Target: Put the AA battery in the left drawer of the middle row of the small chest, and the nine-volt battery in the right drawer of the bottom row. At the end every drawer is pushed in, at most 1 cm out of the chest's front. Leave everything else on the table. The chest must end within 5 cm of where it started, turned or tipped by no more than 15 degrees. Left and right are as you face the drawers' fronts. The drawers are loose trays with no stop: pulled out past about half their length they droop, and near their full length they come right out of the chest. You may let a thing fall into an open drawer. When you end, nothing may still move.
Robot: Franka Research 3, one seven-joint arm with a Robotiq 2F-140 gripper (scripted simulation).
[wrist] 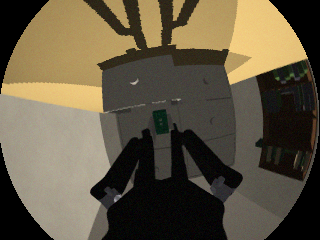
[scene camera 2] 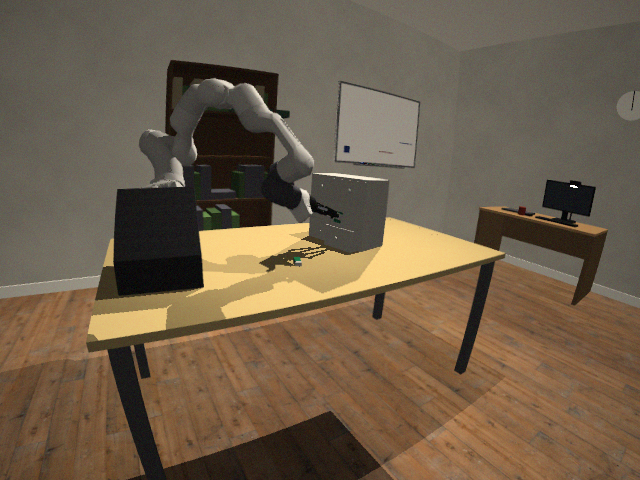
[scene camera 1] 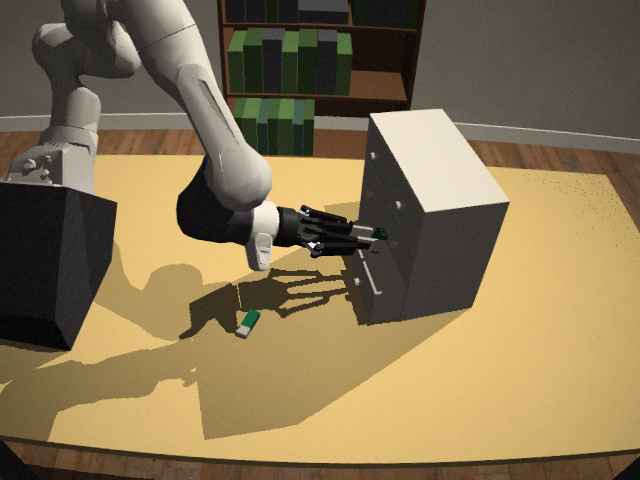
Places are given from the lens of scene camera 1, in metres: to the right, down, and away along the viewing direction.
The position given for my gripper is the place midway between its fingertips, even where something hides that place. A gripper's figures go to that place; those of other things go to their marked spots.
my gripper [scene camera 1: 380,240]: 0.12, 0.00, 1.12
grey chest [scene camera 1: 464,208]: 0.26, -0.06, 0.94
